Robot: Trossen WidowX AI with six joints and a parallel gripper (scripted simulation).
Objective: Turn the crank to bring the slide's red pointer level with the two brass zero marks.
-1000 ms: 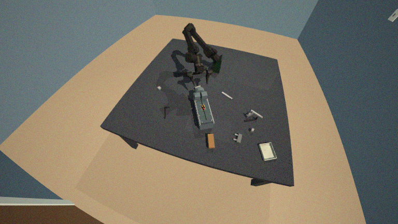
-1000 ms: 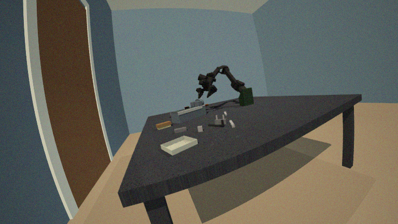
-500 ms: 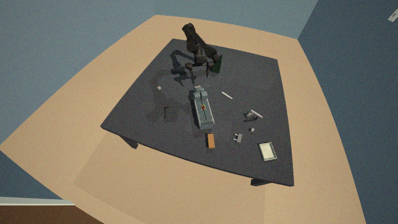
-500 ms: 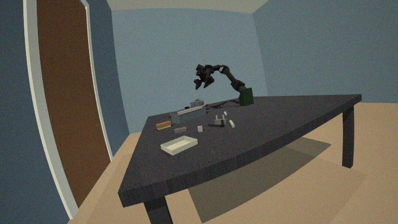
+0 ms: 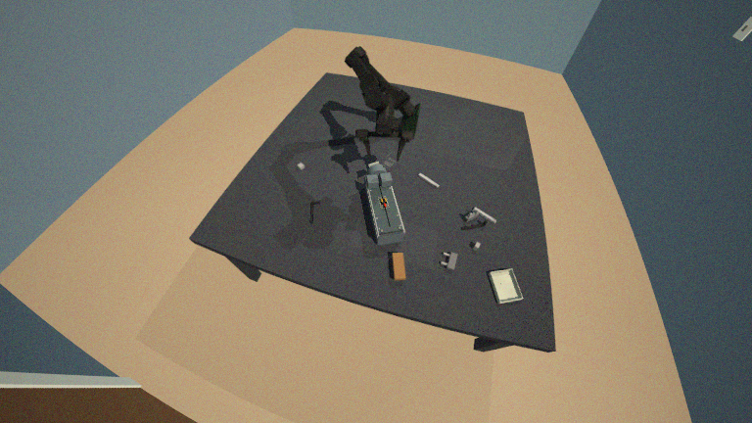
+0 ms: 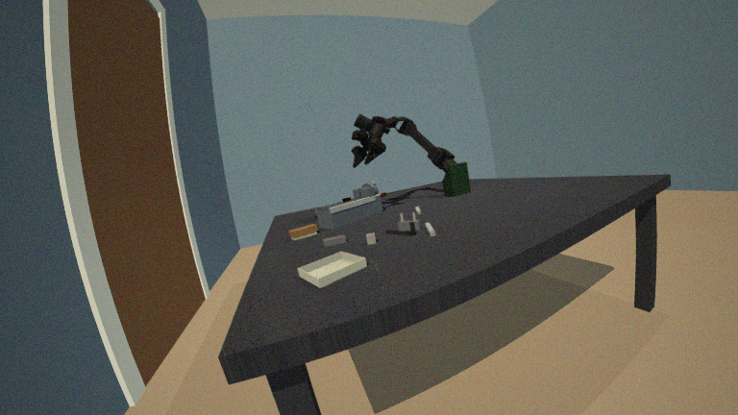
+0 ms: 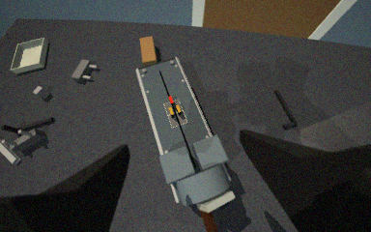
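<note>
Now: gripper tip 130 mm above the crank, 70 mm past it and 50 mm to the left of it. Also, from my gripper tip: orange crank handle: 140 mm below, 90 mm behind, 60 mm to the right; then red pointer: 120 mm below, 90 mm ahead, 50 mm to the left; then orange block: 250 mm ahead, 190 mm below, 160 mm to the left.
</note>
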